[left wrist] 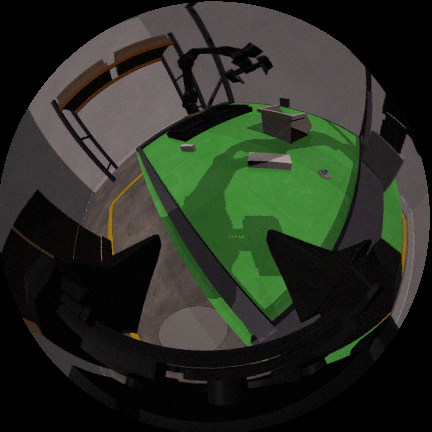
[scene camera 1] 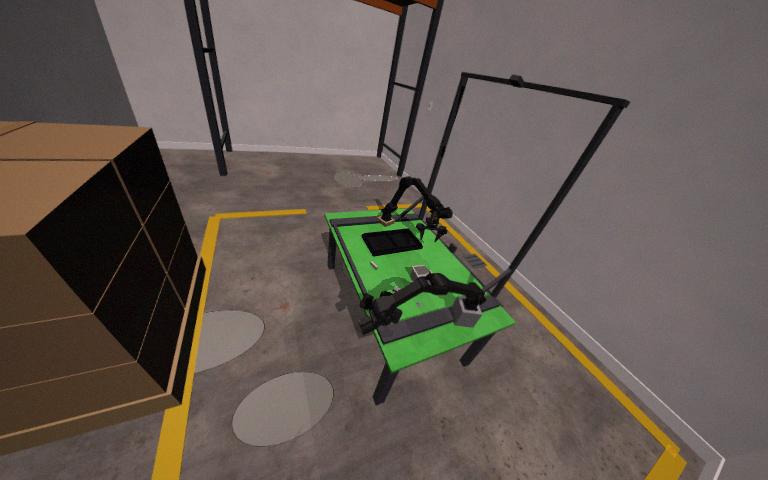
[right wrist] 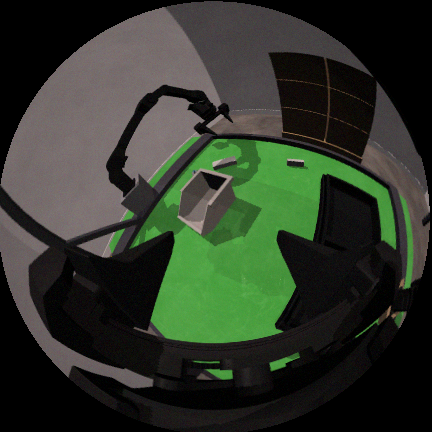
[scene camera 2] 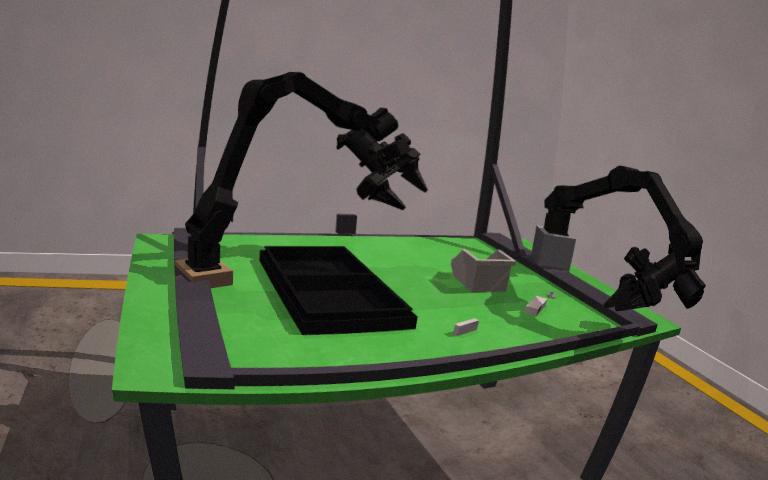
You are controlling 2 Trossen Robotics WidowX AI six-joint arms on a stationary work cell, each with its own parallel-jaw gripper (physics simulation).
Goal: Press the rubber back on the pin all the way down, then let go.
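Places are measured from the left arm's base along level axes (x up, y left, z back), in metres.
Pixels of known places: left gripper, fingertip midpoint: [left wrist: 213, 237] [right wrist: 224, 127] [scene camera 2: 609, 307]; right gripper, fingertip midpoint: [left wrist: 254, 77] [scene camera 1: 427, 240] [right wrist: 227, 236] [scene camera 2: 415, 199]; left arm's base, origin of the base link: [scene camera 1: 469, 305] [right wrist: 128, 186] [scene camera 2: 556, 231]; right arm's base, origin of the base link: [left wrist: 193, 112] [scene camera 1: 386, 218] [scene camera 2: 202, 265].
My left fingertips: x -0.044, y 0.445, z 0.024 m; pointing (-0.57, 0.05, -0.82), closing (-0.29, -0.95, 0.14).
For each thing: its top centre in the pictures, then the offset to it from my left fingertips. "spot": a spot on its surface instead.
- bluish speck, surface spot: [right wrist: 194, 171] spot: dx -0.057, dy -0.218, dz -0.079 m
- grey bin, surface spot: [scene camera 2: 481, 277] spot: dx -0.028, dy -0.193, dz -0.264 m
- black two-compartment tray, middle of its top: [scene camera 2: 328, 274] [right wrist: 356, 250] [left wrist: 207, 113] [scene camera 1: 393, 238] dx -0.026, dy -0.080, dz -0.582 m
The small grey pin piece with a blue spot [scene camera 1: 418, 304] [scene camera 2: 551, 294] [left wrist: 325, 173] lies on the green table; how far its rubber back sits down is too small to tell. In the right wrist view a bluish speck [right wrist: 194, 171] shows behind the bin's edge. My left gripper [scene camera 1: 365, 314] [scene camera 2: 616, 300] [left wrist: 213, 237] is open and empty, above the table's edge, well apart from the pin piece. My right gripper [scene camera 1: 428, 236] [scene camera 2: 415, 199] [right wrist: 227, 236] is open and empty, high above the table between the black tray and the grey bin.
A grey bin [scene camera 1: 421, 271] [scene camera 2: 481, 277] [left wrist: 276, 124] stands near the pin piece. Two pale blocks [scene camera 2: 535, 305] [scene camera 2: 466, 326] lie nearby. A black two-compartment tray [scene camera 2: 357, 322] and dark rails [scene camera 2: 362, 370] are on the table. Posts rise behind.
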